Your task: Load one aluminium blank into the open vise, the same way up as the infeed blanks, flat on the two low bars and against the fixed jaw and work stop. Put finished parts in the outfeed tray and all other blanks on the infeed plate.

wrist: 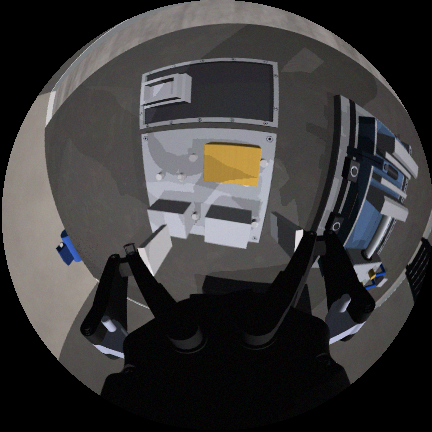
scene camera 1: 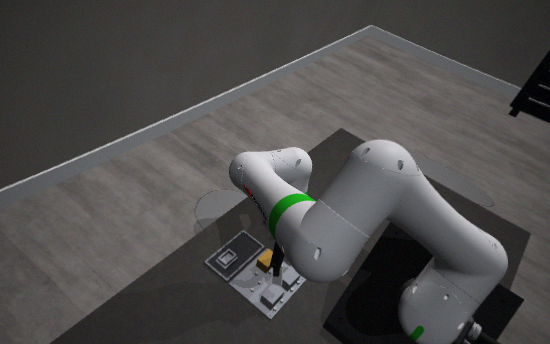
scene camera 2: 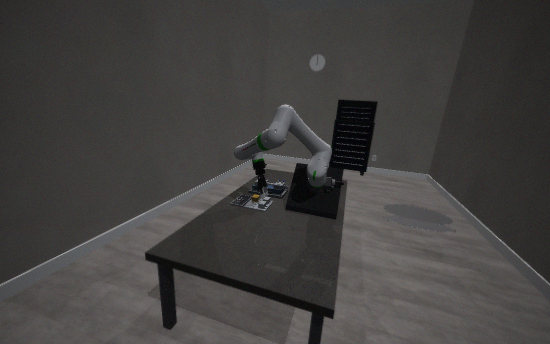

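Pixels of known places: gripper, fingertip midpoint: (wrist: 219, 229) (scene camera 1: 286, 271) (scene camera 2: 264, 196); arm's base, link origin: (scene camera 2: 317, 184).
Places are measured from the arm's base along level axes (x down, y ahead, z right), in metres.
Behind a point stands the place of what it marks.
Note:
My gripper (scene camera 1: 276, 273) @[x 0.132, y 0.375, z -0.094 m] (scene camera 2: 262, 188) @[x 0.132, y 0.375, z -0.094 m] (wrist: 219, 229) @[x 0.132, y 0.375, z -0.094 m] is open and empty, above the near side of the infeed plate (scene camera 1: 243, 285) @[x 0.180, y 0.458, z -0.197 m] (wrist: 159, 145) @[x 0.180, y 0.473, z -0.190 m]. Two grey aluminium blanks sit side by side there: the left blank (scene camera 1: 272, 296) @[x 0.145, y 0.359, z -0.187 m] (wrist: 175, 221) @[x 0.144, y 0.371, z -0.158 m] and the right blank (scene camera 1: 291, 278) @[x 0.145, y 0.351, z -0.095 m] (wrist: 227, 232) @[x 0.144, y 0.363, z -0.085 m]. An orange block (scene camera 1: 264, 261) @[x 0.144, y 0.453, z -0.104 m] (scene camera 2: 255, 198) @[x 0.151, y 0.444, z -0.113 m] (wrist: 232, 165) @[x 0.144, y 0.451, z -0.082 m] sits on the plate's far right part. A grey part with a rectangular pocket (scene camera 1: 227, 258) @[x 0.161, y 0.553, z -0.168 m] (wrist: 185, 91) @[x 0.165, y 0.545, z -0.141 m] lies at the left in the outfeed tray (scene camera 1: 205, 262) @[x 0.178, y 0.601, z -0.218 m] (wrist: 275, 95) @[x 0.176, y 0.542, z -0.034 m]. The blue vise (scene camera 2: 276, 189) @[x 0.129, y 0.336, z 0.087 m] (wrist: 361, 225) @[x 0.128, y 0.404, z 0.108 m] stands at the right in the wrist view, its light jaws apart; its low bars are unclear.
Small round pegs (wrist: 181, 176) @[x 0.172, y 0.427, z -0.154 m] stand on the infeed plate. A silver cylinder (wrist: 378, 237) @[x 0.103, y 0.402, z 0.137 m] is at the vise's near end. The arm's black base plate (scene camera 2: 320, 211) @[x 0.150, y -0.054, z -0.142 m] lies on the dark table (scene camera 2: 220, 245) @[x 0.188, y 0.414, z -0.702 m] beside the plate and vise. A blue object (wrist: 69, 246) shows at the wrist view's left.

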